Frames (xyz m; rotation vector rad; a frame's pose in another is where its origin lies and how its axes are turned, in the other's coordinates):
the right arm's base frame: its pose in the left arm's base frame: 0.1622 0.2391 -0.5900 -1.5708 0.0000 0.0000
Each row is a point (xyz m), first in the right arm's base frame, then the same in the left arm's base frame.
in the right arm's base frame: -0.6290 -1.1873 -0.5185
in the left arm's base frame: -0.4668 -0.2794 0.5973
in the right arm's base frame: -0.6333 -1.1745 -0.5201
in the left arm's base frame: -0.4711 -0.2810 0.5845
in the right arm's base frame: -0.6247 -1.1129 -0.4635
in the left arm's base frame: -0.4625 -0.2244 0.5229
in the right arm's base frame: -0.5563 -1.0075 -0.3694
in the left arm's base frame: -0.3941 -0.1303 0.4175
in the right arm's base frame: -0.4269 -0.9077 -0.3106
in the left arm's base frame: -0.2647 -0.0715 0.3177
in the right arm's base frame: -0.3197 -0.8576 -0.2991
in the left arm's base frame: -0.1575 -0.0600 0.2676
